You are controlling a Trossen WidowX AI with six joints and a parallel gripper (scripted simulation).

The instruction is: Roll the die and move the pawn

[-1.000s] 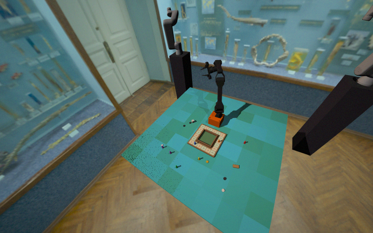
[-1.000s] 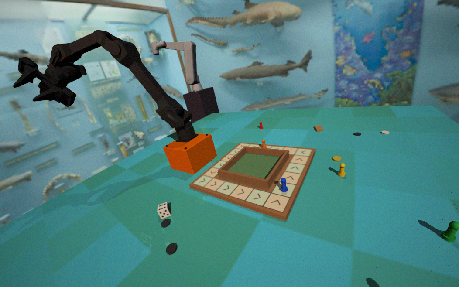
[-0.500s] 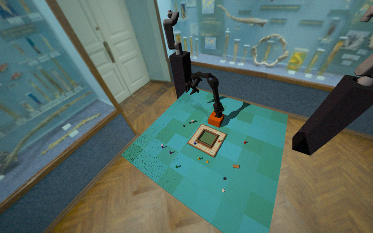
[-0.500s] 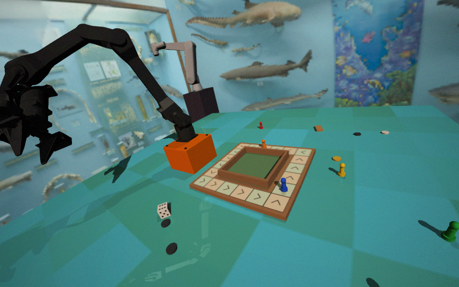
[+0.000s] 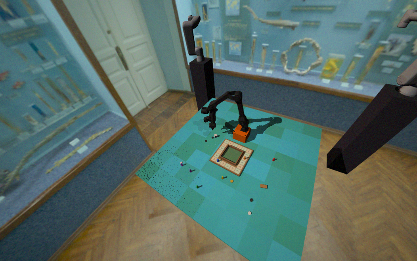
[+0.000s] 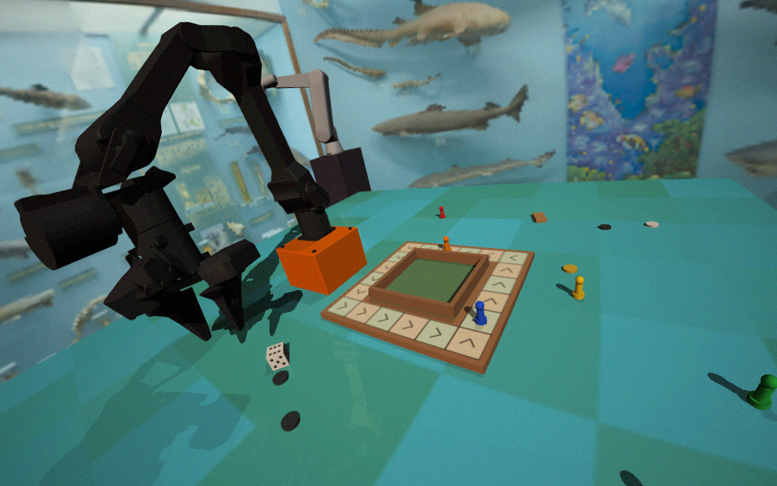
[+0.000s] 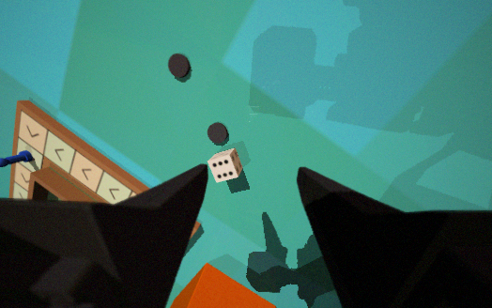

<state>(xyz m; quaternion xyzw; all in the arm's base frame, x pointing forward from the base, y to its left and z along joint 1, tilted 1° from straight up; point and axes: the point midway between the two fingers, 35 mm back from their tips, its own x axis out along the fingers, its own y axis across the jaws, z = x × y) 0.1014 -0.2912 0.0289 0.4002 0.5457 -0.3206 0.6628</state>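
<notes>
My gripper tip is 70 mm above the white die, 40 mm to the right of it and 20 mm short of it. Round my gripper tip: yellow pawn (390 mm ahead, 300 mm to the left, 70 mm below); orange pawn (390 mm to the left, 150 mm ahead, 60 mm below); blue pawn (270 mm ahead, 200 mm to the left, 60 mm below).
</notes>
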